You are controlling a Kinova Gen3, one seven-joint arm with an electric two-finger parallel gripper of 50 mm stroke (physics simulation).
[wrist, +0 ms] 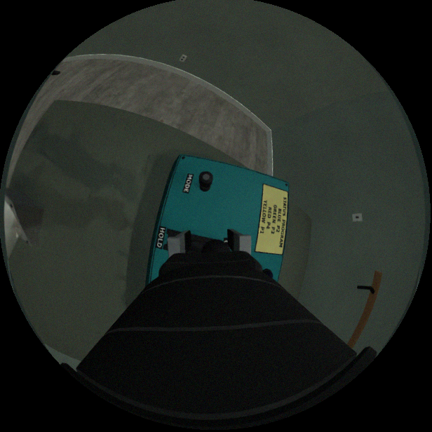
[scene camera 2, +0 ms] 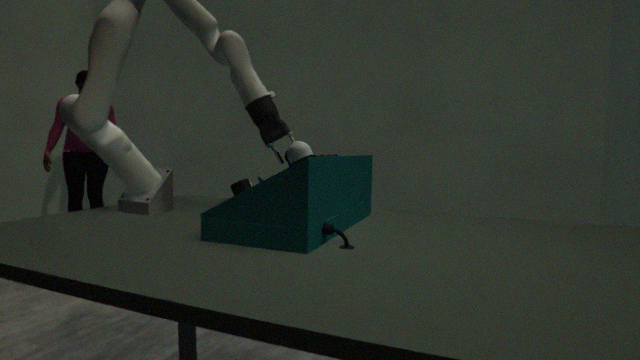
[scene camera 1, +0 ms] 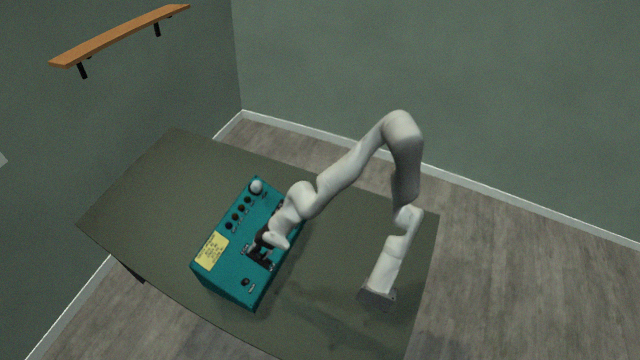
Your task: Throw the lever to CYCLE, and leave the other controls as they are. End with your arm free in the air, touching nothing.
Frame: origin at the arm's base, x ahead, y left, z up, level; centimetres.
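Seen in the pictures: gripper, between the fingertips: point(scene camera 1: 256, 254); arm's base, origin of its link: point(scene camera 2: 147, 184) point(scene camera 1: 378, 287).
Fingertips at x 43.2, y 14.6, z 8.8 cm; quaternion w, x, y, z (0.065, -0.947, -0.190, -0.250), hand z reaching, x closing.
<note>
Offsets run from my fingertips to a thing's middle. "pt": to the spot under its first point.
The teal control box point(scene camera 1: 225, 272) point(scene camera 2: 340, 185) point(wrist: 225, 175) stands on the table. Its lever has a black ball knob point(wrist: 215, 247), seen between my fingers in the wrist view, on the CYCLE side of the dark lever plate @(pt dy -1.6, dx +0.1, dz -8.5 cm) point(scene camera 1: 261, 261). The HOLD label point(wrist: 160, 237) is readable at the plate's other end; the CYCLE label @(pt dy -0.9, dx +7.1, dz -4.9 cm) point(scene camera 1: 244, 249) is beside the plate in scene camera 1. The lever's shaft and exact tilt are hidden. My gripper point(scene camera 1: 260, 253) point(scene camera 2: 286, 151) point(wrist: 208, 237) is open, its fingers on either side of the knob, gripping nothing. Contact with the knob cannot be told.
The MODE knob @(dy +9.9, dx -1.5, dz -4.6 cm) point(scene camera 1: 245, 282) point(wrist: 205, 180) is near one end of the box. A white dome @(pt dy -23.4, dx +16.8, dz +3.4 cm) point(scene camera 1: 256, 187) point(scene camera 2: 300, 150) and a row of several round buttons @(pt dy -8.4, dx +16.2, dz +1.2 cm) point(scene camera 1: 235, 216) line the far side. A black control @(dy -25.8, dx +3.6, dz -6.3 cm) point(scene camera 2: 241, 186) stands on the slope. A person point(scene camera 2: 82, 145) stands behind the arm.
</note>
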